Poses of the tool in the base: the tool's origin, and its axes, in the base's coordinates. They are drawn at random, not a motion.
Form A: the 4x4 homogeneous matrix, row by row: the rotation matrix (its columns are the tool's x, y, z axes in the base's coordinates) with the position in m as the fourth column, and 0 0 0 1 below. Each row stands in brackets.
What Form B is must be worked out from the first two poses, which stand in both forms.
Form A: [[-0.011 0.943 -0.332 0.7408], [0.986 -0.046 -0.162 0.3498], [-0.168 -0.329 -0.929 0.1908], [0 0 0 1]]
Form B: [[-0.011 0.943 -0.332 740.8], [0.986 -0.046 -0.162 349.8], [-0.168 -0.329 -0.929 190.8], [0 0 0 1]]
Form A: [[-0.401 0.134 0.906 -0.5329], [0.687 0.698 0.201 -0.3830], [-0.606 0.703 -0.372 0.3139], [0 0 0 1]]
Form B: [[-0.401 0.134 0.906 -532.9], [0.687 0.698 0.201 -383.0], [-0.606 0.703 -0.372 313.9], [0 0 0 1]]
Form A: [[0.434 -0.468 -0.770 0.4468], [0.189 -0.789 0.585 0.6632], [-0.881 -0.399 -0.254 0.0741], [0 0 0 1]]
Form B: [[0.434 -0.468 -0.770 446.8], [0.189 -0.789 0.585 663.2], [-0.881 -0.399 -0.254 74.1], [0 0 0 1]]
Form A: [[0.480 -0.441 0.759 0.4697], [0.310 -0.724 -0.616 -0.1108], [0.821 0.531 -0.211 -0.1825], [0 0 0 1]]
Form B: [[0.480 -0.441 0.759 469.7], [0.310 -0.724 -0.616 -110.8], [0.821 0.531 -0.211 -182.5], [0 0 0 1]]
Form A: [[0.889 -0.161 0.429 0.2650], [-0.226 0.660 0.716 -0.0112], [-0.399 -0.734 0.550 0.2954], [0 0 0 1]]
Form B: [[0.889 -0.161 0.429 265.0], [-0.226 0.660 0.716 -11.2], [-0.399 -0.734 0.550 295.4], [0 0 0 1]]
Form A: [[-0.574 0.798 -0.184 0.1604], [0.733 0.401 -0.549 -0.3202], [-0.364 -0.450 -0.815 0.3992], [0 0 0 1]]
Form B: [[-0.574 0.798 -0.184 160.4], [0.733 0.401 -0.549 -320.2], [-0.364 -0.450 -0.815 399.2], [0 0 0 1]]
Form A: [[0.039 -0.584 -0.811 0.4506], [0.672 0.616 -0.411 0.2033], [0.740 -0.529 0.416 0.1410], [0 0 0 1]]
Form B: [[0.039 -0.584 -0.811 450.6], [0.672 0.616 -0.411 203.3], [0.740 -0.529 0.416 141.0], [0 0 0 1]]
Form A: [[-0.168 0.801 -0.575 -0.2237], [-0.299 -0.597 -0.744 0.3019], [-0.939 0.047 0.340 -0.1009], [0 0 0 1]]
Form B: [[-0.168 0.801 -0.575 -223.7], [-0.299 -0.597 -0.744 301.9], [-0.939 0.047 0.340 -100.9], [0 0 0 1]]
